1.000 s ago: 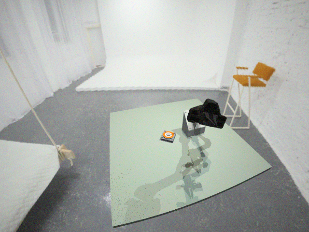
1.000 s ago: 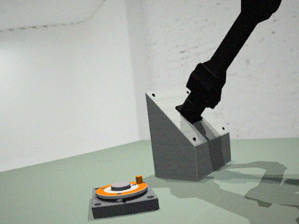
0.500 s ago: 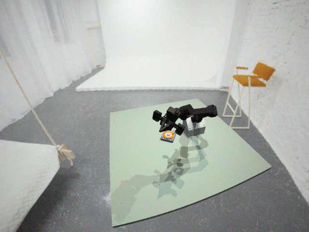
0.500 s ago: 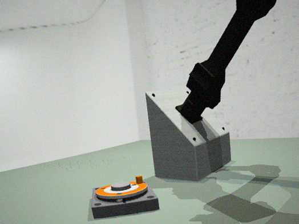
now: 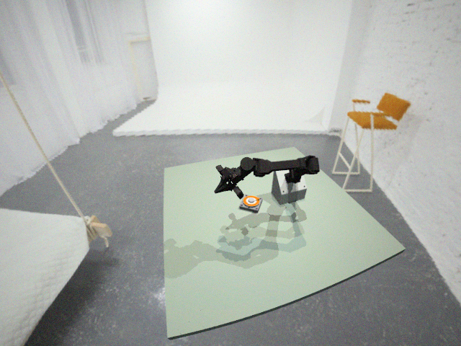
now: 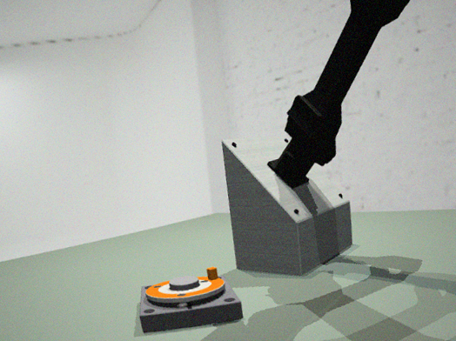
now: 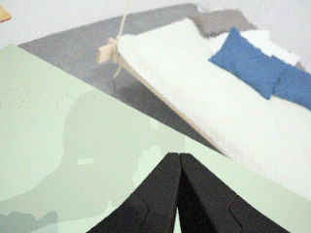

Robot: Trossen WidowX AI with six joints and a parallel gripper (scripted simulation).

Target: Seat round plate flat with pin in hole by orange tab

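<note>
Right now my gripper tip is 28 cm past the square base, 17 cm to the left of it and 30 cm above it.
</note>
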